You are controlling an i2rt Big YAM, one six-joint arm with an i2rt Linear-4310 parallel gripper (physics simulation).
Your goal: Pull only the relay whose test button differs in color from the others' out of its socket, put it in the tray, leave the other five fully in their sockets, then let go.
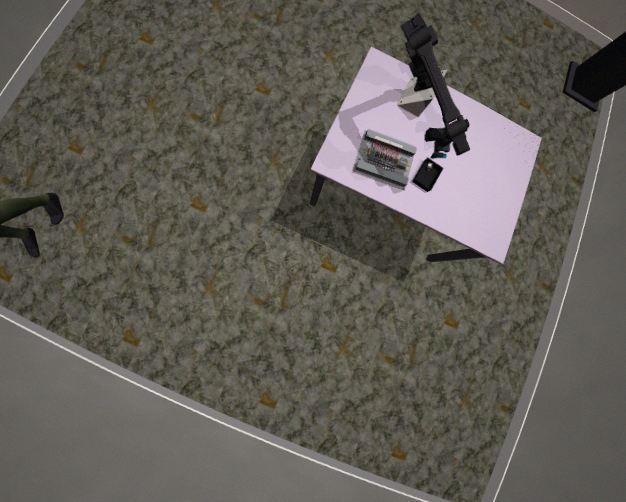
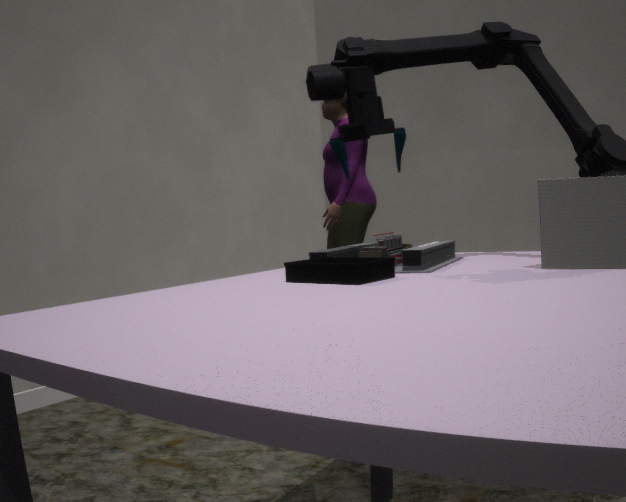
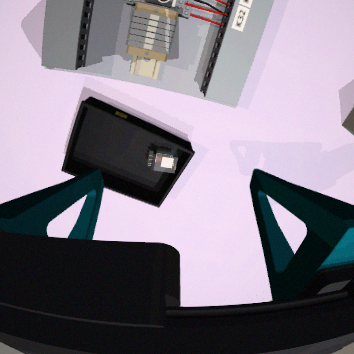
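Where they show: gripper, fingertip midpoint: (image 1: 431, 149) (image 2: 373, 175) (image 3: 176, 176); arm's base at its link origin: (image 1: 426, 84) (image 2: 612, 212).
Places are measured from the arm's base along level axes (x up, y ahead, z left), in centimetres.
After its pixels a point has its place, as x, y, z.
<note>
My gripper (image 1: 438, 155) {8.6, 43.2, 13.5} (image 2: 373, 174) {8.6, 43.2, 13.5} (image 3: 176, 176) {8.6, 43.2, 13.5} is open, pointing down, high above the table beside the tray, with nothing between its fingers. One relay (image 1: 430, 164) {-7.6, 40.0, 21.6} (image 3: 165, 161) {-7.6, 40.6, 21.3} lies in the black tray (image 1: 426, 180) {-9.6, 49.0, 23.6} (image 2: 339, 272) {-8.0, 43.0, 28.6} (image 3: 107, 145) {-9.7, 49.5, 22.6}, near one end. It has a clear housing, a white patch on top and a small orange spot at its edge; its pins point toward the tray's middle. The relay panel (image 1: 380, 174) (image 2: 428, 256) {-7.4, 36.1, 5.3} (image 3: 222, 75) {-5.7, 38.7, 7.4} lies next to the tray. Its sockets and the relays in them are too small or cut off to tell apart.
Red and black wires (image 3: 205, 10) {-9.7, 42.9, 0.8} run between the panel's sockets and its grey ducts. The arm's light grey pedestal (image 2: 580, 224) {-2.0, 5.7, 5.7} stands on the pink table (image 1: 475, 193) {-10.0, 41.8, 54.9} (image 2: 292, 355) {-10.0, 21.8, 74.1}. A person (image 2: 352, 177) stands beyond the table.
</note>
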